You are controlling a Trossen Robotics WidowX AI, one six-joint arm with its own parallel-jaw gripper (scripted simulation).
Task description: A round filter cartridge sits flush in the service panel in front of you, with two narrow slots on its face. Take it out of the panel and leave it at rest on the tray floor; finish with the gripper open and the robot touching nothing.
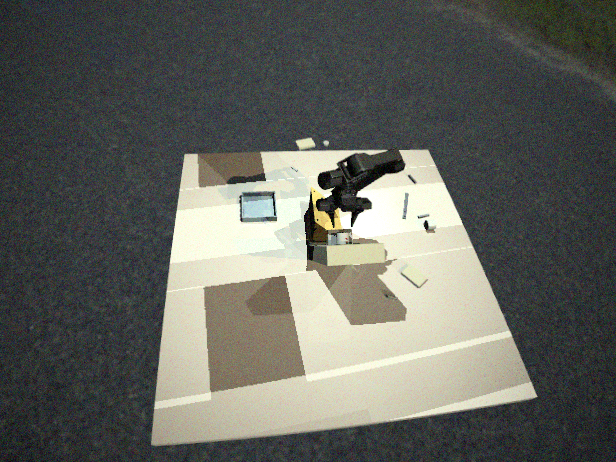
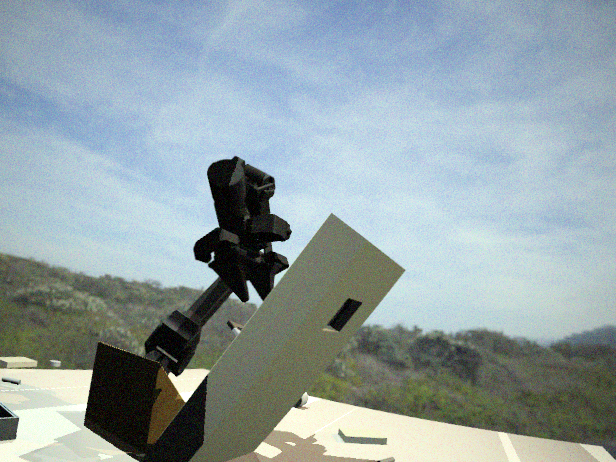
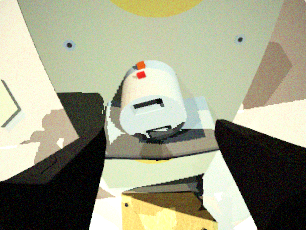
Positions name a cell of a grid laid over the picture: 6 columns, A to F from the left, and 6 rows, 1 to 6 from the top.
Labels:
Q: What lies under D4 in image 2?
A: A sloped service panel.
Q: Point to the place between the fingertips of my gripper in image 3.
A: At D4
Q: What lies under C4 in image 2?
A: My gripper.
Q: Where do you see a sloped service panel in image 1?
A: D4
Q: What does my gripper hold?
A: Nothing.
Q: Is my gripper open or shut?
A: Open.

